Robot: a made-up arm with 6 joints.
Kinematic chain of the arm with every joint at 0, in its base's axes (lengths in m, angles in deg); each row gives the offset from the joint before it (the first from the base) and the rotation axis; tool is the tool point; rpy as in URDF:
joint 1: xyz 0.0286 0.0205 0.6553 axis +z
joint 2: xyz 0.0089 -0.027 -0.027 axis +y
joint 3: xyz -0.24 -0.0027 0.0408 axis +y
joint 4: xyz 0.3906 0.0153 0.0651 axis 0.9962 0 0.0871
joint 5: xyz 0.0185 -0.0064 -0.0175 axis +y
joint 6: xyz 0.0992 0.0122 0.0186 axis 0.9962 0 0.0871
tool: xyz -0.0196 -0.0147 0.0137 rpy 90 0 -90
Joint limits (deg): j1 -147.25..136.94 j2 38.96..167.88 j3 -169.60..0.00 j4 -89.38..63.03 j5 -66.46..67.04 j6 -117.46..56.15
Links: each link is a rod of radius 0.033 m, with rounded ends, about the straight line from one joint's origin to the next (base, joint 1, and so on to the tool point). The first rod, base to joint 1, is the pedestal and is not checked.
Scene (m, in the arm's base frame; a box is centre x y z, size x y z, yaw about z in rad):
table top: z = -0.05
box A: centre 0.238 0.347 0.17 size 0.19 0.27 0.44 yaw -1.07
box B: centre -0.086 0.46 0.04 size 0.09 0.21 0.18 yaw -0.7
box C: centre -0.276 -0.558 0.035 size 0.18 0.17 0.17 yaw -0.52
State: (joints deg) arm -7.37 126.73 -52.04 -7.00 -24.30 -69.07
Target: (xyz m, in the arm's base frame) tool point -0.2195 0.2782 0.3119
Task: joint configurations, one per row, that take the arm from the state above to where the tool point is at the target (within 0.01 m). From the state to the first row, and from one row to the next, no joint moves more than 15 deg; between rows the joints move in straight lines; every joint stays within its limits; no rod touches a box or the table.
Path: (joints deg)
1: 6.89 133.56 -46.39 -6.48 -23.16 -72.69
2: 21.14 140.40 -40.75 -5.97 -22.02 -76.32
3: 35.40 147.23 -35.10 -5.45 -20.88 -79.94
4: 49.66 154.06 -29.46 -4.94 -19.74 -83.56
5: 63.91 160.89 -23.81 -4.42 -18.60 -87.19
6: 78.17 167.73 -18.17 -3.91 -17.46 -90.81
7: 91.39 160.00 -26.49 -8.24 -20.57 -86.73
8: 104.60 152.28 -34.81 -12.58 -23.69 -82.66
9: 117.82 144.55 -43.14 -16.92 -26.81 -78.58
10: 131.04 136.83 -51.46 -21.25 -29.92 -74.50

